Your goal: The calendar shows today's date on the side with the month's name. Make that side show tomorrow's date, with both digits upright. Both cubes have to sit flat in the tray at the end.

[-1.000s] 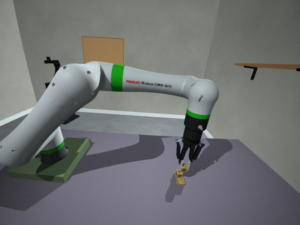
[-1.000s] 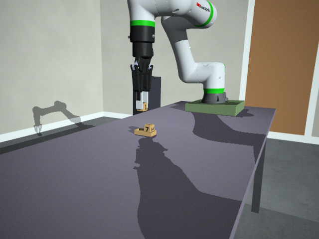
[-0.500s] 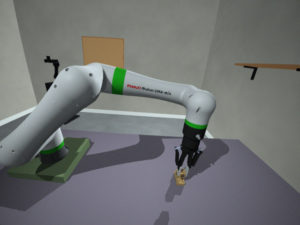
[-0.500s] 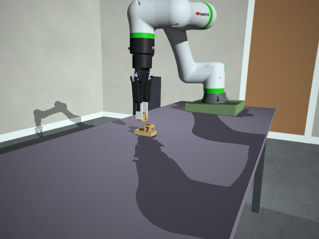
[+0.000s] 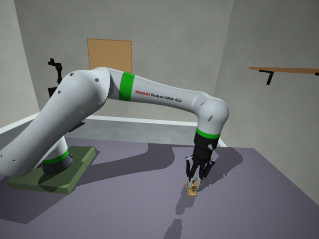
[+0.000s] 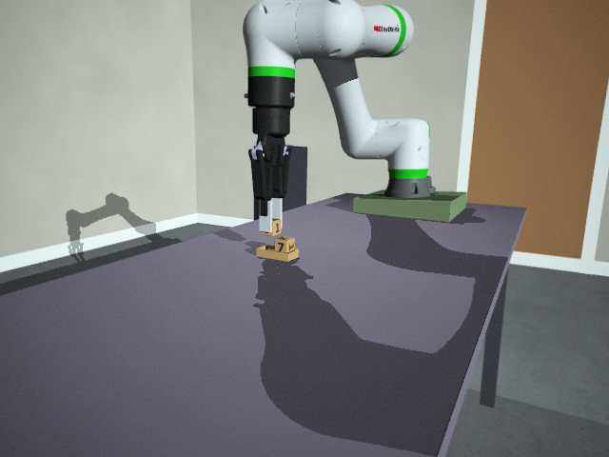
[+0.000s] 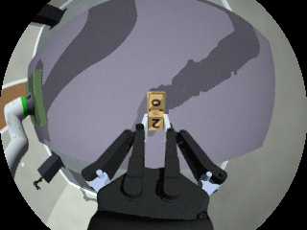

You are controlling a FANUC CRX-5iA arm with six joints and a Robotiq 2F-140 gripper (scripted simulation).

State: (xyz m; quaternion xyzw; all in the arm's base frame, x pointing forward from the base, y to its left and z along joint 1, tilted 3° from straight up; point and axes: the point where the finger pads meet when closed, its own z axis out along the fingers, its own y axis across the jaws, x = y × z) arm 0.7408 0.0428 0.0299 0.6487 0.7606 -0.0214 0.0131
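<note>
The wooden calendar tray is 2 cm to the left of my hand and 8 cm below it.
</note>
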